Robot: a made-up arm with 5 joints.
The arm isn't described. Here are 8 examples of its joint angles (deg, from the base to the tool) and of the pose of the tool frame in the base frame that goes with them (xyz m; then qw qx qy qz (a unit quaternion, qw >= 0)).
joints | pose
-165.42 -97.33 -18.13 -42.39 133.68 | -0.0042 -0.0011 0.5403 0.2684 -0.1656 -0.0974 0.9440
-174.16 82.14 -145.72 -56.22 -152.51 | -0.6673 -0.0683 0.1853 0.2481 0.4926 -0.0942 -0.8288
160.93 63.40 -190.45 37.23 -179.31 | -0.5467 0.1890 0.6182 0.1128 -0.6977 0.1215 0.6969
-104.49 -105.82 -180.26 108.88 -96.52 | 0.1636 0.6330 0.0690 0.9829 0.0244 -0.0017 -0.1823
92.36 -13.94 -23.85 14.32 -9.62 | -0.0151 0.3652 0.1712 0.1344 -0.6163 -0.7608 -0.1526
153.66 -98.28 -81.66 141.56 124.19 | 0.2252 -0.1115 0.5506 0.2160 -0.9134 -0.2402 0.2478
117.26 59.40 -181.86 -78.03 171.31 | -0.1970 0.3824 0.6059 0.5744 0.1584 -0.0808 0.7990
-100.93 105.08 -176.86 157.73 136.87 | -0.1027 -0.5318 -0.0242 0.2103 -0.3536 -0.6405 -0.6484
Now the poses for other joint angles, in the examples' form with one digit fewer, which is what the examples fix.
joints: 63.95 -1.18 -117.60 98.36 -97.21
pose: 0.181 0.370 0.655 0.051 0.161 0.971 0.170
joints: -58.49 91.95 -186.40 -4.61 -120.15
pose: 0.360 -0.587 0.322 0.761 0.557 0.333 0.009
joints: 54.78 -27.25 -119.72 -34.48 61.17
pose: -0.005 -0.008 0.881 0.848 0.013 -0.001 -0.530
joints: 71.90 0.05 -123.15 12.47 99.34
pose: 0.113 0.347 0.813 0.820 -0.553 0.135 -0.063
